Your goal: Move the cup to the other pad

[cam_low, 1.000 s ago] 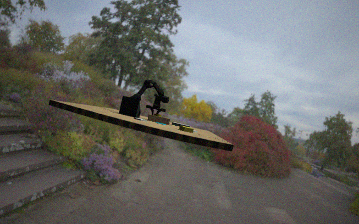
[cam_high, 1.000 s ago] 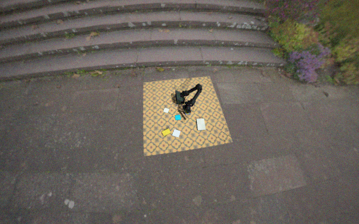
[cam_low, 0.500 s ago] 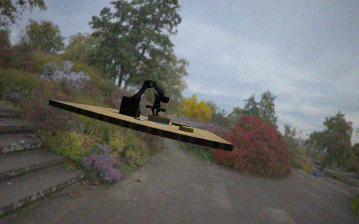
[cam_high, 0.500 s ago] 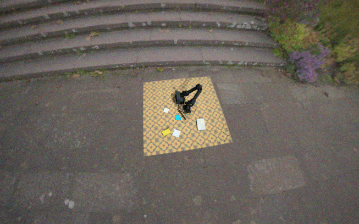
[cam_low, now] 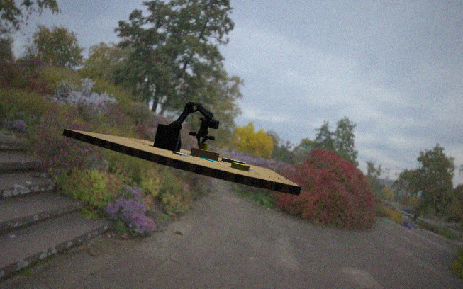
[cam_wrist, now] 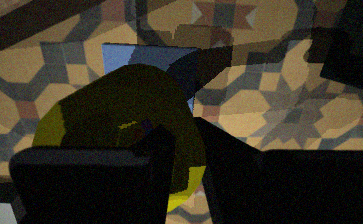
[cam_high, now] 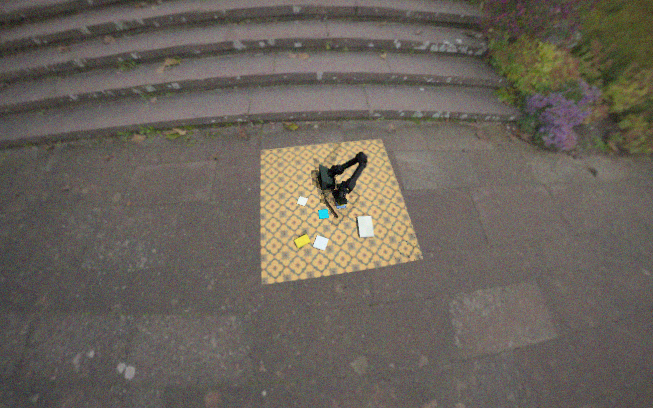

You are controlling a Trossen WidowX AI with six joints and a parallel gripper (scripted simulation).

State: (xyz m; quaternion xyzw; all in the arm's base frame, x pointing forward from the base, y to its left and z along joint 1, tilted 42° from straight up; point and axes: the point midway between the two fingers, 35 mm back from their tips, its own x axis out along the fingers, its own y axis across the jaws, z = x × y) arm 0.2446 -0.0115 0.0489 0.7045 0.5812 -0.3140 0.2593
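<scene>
Now: gripper tip 8 cm short of the cyan pad, 18 cm to the left of it and 7 cm above it. Also, from my gripper tip: brown bar (5 cm ahead, 9 cm to the right, 5 cm below); then pale blue pad (3 cm ahead, 7 cm below); then yellow cup (2 cm ahead).
</scene>
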